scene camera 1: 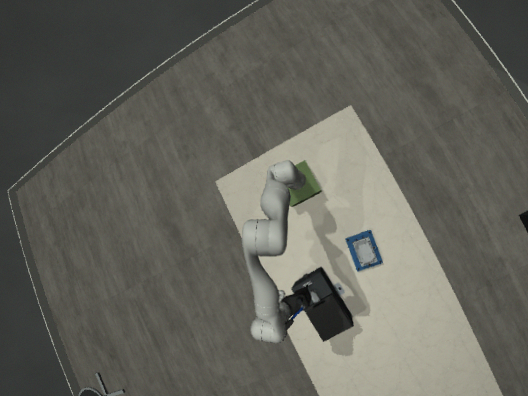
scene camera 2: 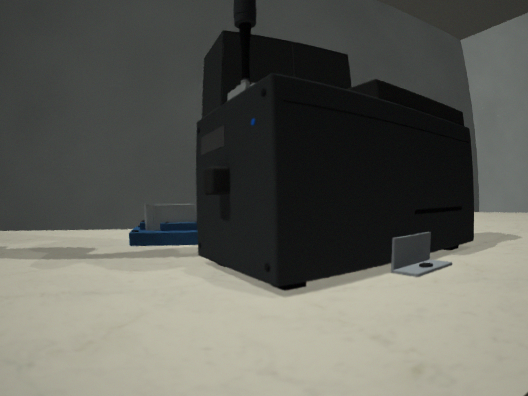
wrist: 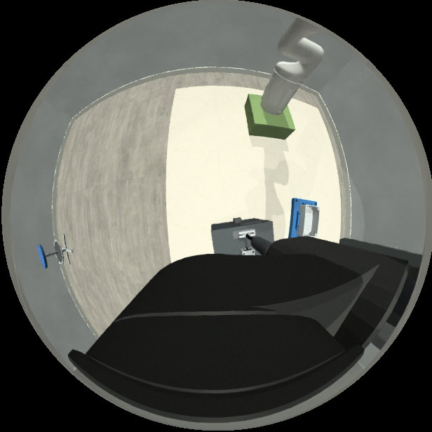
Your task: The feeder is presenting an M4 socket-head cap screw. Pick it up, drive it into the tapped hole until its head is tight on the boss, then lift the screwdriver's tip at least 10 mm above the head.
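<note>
The black screw feeder (scene camera 1: 327,317) (scene camera 2: 350,175) (wrist: 221,241) stands on the table. My screwdriver (scene camera 2: 245,78) (wrist: 248,236) points down with its tip at the light metal pick-up part (scene camera 2: 237,92) on the feeder's top, near its front end. In scene camera 1 the tip is hidden by the tool and the arm. I cannot make out the screw; whether it is on the tip does not show. A pale grey open box (scene camera 1: 366,251) (scene camera 2: 171,216) (wrist: 309,222) sits in a blue fixture (scene camera 1: 353,251) (scene camera 2: 162,238) (wrist: 295,215). Its bosses and the tapped hole are too small to tell.
The arm's base stands on a green block (scene camera 1: 310,184) (wrist: 270,131) at the table's far end. A small grey angle bracket (scene camera 1: 339,288) (scene camera 2: 411,252) lies beside the feeder. A taller black housing (scene camera 2: 310,60) rises at the feeder's top. A stool (wrist: 42,256) stands on the floor.
</note>
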